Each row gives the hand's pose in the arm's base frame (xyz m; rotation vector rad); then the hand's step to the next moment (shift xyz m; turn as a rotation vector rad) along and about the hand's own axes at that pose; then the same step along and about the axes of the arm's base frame.
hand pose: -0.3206 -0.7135 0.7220 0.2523 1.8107 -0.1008
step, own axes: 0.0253 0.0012 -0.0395 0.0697 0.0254 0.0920
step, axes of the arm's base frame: -0.0430 0.0121 -0.0143 0.0765 0.0144 -0.0889
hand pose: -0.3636 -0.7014 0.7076 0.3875 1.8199 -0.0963
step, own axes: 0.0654 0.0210 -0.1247 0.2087 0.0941 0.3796
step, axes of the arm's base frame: -0.1236 0.0666 -0.0237 0.3305 0.0325 -0.2936
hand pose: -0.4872 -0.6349 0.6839 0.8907 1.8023 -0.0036
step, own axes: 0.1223 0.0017 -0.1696 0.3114 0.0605 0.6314
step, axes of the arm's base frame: -0.1543 0.1387 -0.0265 0.5005 -0.0352 -0.4976
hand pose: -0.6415 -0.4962 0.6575 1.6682 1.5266 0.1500
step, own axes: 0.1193 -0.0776 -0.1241 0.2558 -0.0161 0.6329
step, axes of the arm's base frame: -0.1037 0.1561 -0.0231 0.4292 -0.0919 -0.5231
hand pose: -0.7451 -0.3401 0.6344 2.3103 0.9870 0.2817
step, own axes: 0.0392 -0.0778 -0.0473 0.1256 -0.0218 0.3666
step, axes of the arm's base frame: -0.0374 0.0911 -0.0110 0.2255 -0.0626 -0.3096
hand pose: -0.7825 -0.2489 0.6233 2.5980 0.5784 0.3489
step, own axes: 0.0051 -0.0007 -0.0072 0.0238 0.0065 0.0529
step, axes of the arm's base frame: 0.0018 0.0056 0.0066 0.0408 -0.0143 -0.0392
